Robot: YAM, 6 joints.
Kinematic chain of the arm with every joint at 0, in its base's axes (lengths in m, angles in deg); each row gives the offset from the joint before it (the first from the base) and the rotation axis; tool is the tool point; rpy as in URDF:
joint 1: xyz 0 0 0.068 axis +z
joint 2: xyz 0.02 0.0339 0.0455 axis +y
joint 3: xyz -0.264 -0.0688 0 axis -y
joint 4: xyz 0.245 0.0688 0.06 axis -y
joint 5: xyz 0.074 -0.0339 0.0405 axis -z
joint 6: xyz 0.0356 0 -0.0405 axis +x
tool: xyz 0 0 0 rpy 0 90 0
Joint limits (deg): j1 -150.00..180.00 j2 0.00..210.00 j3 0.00..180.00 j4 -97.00..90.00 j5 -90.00..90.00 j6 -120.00..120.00
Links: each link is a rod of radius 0.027 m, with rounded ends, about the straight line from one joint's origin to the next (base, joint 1, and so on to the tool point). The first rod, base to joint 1, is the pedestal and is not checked.
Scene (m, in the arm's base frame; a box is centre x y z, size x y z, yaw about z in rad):
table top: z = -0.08
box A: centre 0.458 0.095 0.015 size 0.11 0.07 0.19 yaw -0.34
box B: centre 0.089 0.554 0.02 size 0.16 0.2 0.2 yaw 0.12
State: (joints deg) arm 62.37 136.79 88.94 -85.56 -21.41 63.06
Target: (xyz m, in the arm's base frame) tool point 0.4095 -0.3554 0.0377
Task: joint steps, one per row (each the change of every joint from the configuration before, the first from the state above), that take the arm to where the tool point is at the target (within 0.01 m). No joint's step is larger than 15 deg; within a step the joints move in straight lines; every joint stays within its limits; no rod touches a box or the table.
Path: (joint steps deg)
1: -12.99 -2.00 7.68 5.32 0.96 0.00
2: -12.99 -2.00 7.68 5.32 0.96 0.00
3: -13.00 -2.00 7.68 5.33 0.96 0.00
4: -12.99 -2.00 7.68 5.32 0.95 0.00
5: -13.05 7.67 2.83 4.82 1.10 0.00
6: -13.06 7.68 2.84 4.83 1.10 0.00
7: -13.05 7.67 2.84 4.82 1.10 0.00
8: -13.05 7.68 2.83 4.83 1.10 0.00

